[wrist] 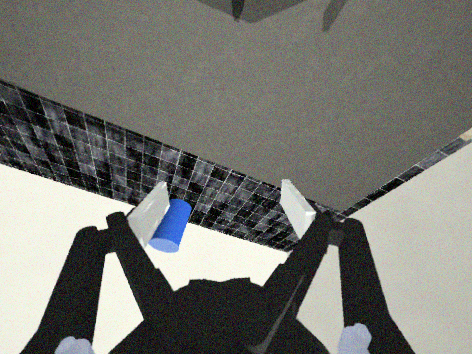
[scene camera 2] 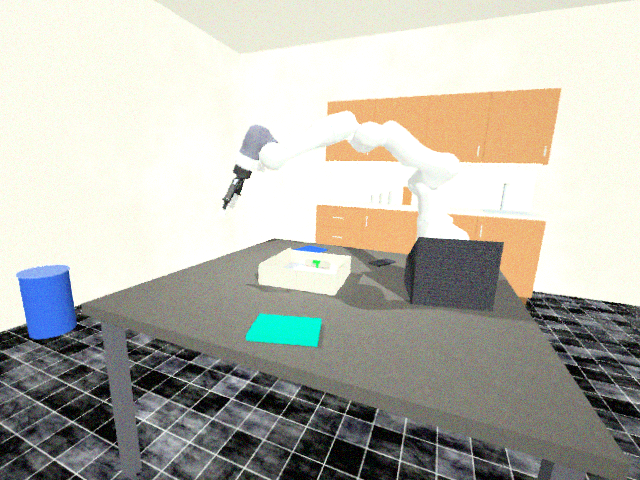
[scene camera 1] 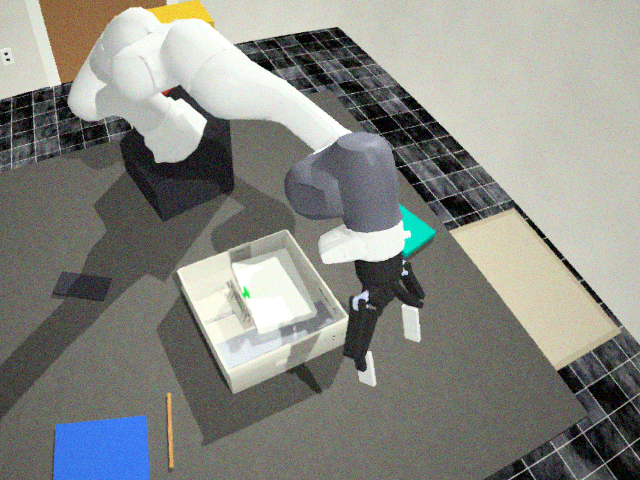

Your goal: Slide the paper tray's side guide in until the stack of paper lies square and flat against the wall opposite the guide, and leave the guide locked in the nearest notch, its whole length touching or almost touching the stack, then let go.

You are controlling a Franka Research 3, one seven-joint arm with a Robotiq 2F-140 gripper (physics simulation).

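Observation:
The cream paper tray (scene camera 1: 266, 370) (scene camera 2: 299, 279) stands on the table. A white stack of paper (scene camera 1: 276, 281) lies inside it, with a narrow strip showing between the stack and the tray's right wall in scene camera 1. The side guide (scene camera 1: 239, 303) stands at the stack's left side, with a green tab (scene camera 1: 246, 292) (scene camera 2: 316, 264). Whether its whole length touches the stack, and its notch, cannot be made out. My gripper (scene camera 1: 389, 346) (scene camera 2: 230, 203) (wrist: 225, 192) is open and empty, raised high above the table and to the tray's right in scene camera 1. Tray and guide do not show in the wrist view.
A teal slab (scene camera 1: 416, 232) (scene camera 2: 285, 329), a blue sheet (scene camera 1: 101, 448) (scene camera 2: 310, 249), an orange stick (scene camera 1: 170, 431) and a dark flat pad (scene camera 1: 82, 286) (scene camera 2: 382, 262) lie on the table. The black base block (scene camera 1: 178, 191) (scene camera 2: 454, 273) stands behind the tray in scene camera 1.

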